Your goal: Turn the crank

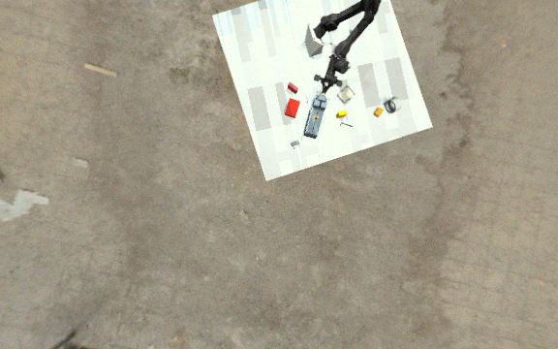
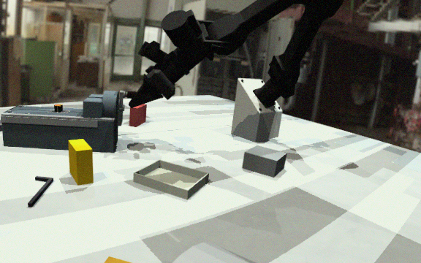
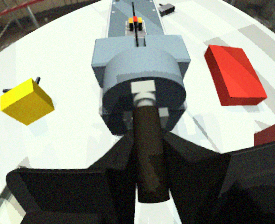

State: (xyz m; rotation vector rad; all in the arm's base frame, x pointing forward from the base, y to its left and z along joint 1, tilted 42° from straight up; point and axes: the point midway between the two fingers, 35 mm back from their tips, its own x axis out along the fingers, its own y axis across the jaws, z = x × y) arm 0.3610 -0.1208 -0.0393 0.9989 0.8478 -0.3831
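The dark crank handle is 1 cm behind my gripper tip, 1 cm to the left of it and 2 cm above it. The rest, counted from my gripper tip: red pointer: 13 cm ahead, 11 cm to the right, 1 cm below; shallow grey tray: 5 cm ahead, 19 cm to the left, 9 cm below; yellow block: 17 cm ahead, 8 cm to the left, 7 cm below.
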